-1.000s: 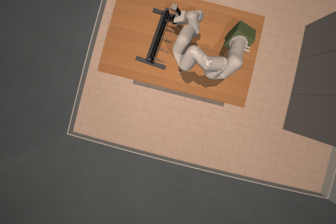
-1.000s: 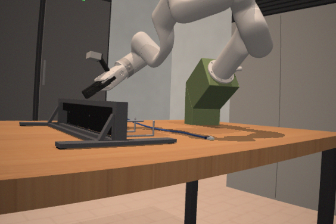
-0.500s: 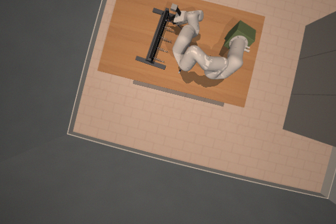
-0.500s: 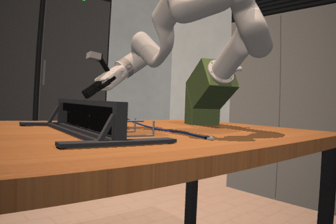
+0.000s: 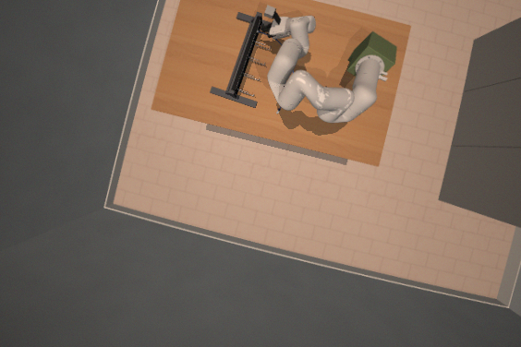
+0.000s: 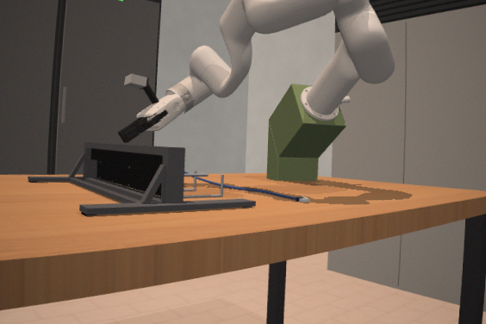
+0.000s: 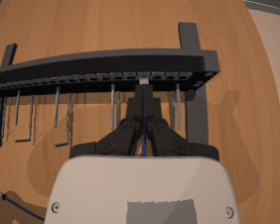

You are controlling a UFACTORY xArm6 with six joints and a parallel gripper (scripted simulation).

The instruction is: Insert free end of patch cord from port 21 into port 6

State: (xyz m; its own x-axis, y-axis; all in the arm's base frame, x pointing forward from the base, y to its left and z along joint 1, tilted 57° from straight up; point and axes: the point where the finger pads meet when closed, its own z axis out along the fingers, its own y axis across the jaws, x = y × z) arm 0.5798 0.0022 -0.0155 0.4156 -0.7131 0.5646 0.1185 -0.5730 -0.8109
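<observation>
The plug is 36 cm to the left of my hand, 26 cm behind it and 12 cm below it.
</observation>
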